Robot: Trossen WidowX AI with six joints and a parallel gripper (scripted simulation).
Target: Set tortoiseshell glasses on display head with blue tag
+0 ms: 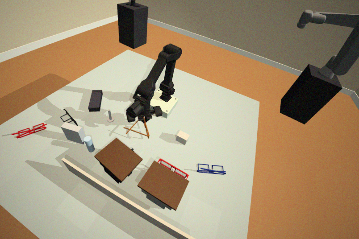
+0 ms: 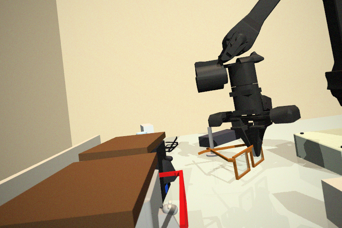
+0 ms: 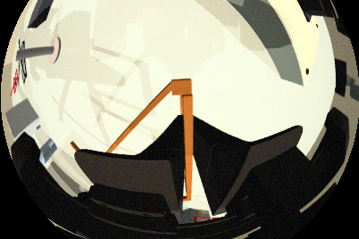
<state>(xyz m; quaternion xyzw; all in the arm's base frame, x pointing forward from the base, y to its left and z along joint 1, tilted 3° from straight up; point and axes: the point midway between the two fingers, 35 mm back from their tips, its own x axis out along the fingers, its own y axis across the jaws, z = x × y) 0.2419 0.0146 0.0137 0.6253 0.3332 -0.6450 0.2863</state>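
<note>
Now: the white peg stand 18 cm to the right of my gripper tip, 8 cm ahead of it and 1 cm below it. From my gripper tip the other things lie so: small cube (23 cm to the left, 5 cm behind, 1 cm below); low wall (36 cm ahead, 19 cm to the left, 2 cm above); dark case (36 cm to the right, 4 cm ahead, 2 cm below).
</note>
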